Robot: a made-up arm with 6 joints.
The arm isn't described. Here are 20 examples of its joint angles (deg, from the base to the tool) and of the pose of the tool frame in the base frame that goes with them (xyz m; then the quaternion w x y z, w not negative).
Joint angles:
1: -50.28 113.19 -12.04 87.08 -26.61 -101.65
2: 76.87 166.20 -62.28 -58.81 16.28 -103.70
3: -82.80 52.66 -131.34 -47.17 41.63 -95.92
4: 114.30 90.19 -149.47 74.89 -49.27 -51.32
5: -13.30 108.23 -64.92 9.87 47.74 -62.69
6: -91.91 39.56 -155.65 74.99 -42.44 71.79
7: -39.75 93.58 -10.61 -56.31 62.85 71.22
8: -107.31 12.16 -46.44 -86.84 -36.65 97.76
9: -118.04 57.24 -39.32 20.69 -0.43 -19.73
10: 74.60 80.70 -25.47 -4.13 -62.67 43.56
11: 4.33 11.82 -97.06 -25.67 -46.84 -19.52
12: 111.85 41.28 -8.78 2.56 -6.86 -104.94
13: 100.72 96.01 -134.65 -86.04 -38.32 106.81
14: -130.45 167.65 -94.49 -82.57 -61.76 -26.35
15: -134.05 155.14 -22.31 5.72 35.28 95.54
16: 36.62 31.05 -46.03 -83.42 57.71 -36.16
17: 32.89 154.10 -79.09 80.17 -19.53 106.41
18: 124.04 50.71 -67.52 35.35 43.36 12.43
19: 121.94 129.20 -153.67 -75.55 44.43 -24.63
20: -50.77 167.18 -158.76 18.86 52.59 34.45
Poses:
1: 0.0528 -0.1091 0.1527 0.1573 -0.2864 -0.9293 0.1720
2: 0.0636 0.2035 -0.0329 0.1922 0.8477 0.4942 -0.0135
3: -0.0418 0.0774 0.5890 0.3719 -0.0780 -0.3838 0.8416
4: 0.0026 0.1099 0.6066 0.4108 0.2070 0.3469 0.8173
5: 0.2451 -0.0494 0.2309 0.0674 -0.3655 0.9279 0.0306
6: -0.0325 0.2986 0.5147 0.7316 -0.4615 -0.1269 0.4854
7: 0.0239 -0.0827 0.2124 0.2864 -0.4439 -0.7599 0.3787
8: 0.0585 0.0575 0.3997 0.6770 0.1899 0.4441 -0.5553
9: -0.0584 -0.1093 0.3509 0.3257 0.6725 0.3952 -0.5343
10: 0.0420 0.1682 0.3073 0.3942 -0.2015 0.5937 0.6720
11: -0.2889 -0.0013 0.4571 0.8591 -0.0055 -0.3991 -0.3204
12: -0.0195 0.0497 0.2648 0.5672 -0.7864 -0.2407 0.0447
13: -0.0772 0.1913 0.5648 0.3163 -0.4562 0.0756 0.8284
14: -0.1750 -0.2929 0.0127 0.3214 0.0604 0.8335 -0.4453
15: -0.0542 -0.0614 0.0805 0.5620 -0.7074 0.3817 -0.1951
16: 0.0279 -0.0475 0.3952 0.3315 -0.4551 0.4972 -0.6602
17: 0.2857 0.1593 0.0363 0.0875 0.9468 0.1915 0.2434
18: -0.0646 0.0494 0.4328 0.0767 0.6149 -0.4968 -0.6076
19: -0.1533 0.3295 0.4394 0.7733 -0.6251 0.0981 -0.0393
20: 0.2943 -0.3339 0.1411 0.3072 0.6808 0.6556 0.1111
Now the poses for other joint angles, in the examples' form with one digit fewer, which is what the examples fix.
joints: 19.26 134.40 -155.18 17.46 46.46 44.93
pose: 0.368 0.144 0.380 0.397 0.203 0.788 0.426
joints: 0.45 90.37 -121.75 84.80 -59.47 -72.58
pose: 0.183 -0.054 0.541 0.815 0.475 0.304 -0.134
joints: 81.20 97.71 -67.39 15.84 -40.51 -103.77
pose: 0.055 0.277 0.360 0.777 -0.607 0.109 -0.126
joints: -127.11 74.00 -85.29 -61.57 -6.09 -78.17
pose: -0.104 -0.147 0.489 0.539 0.101 -0.571 0.611
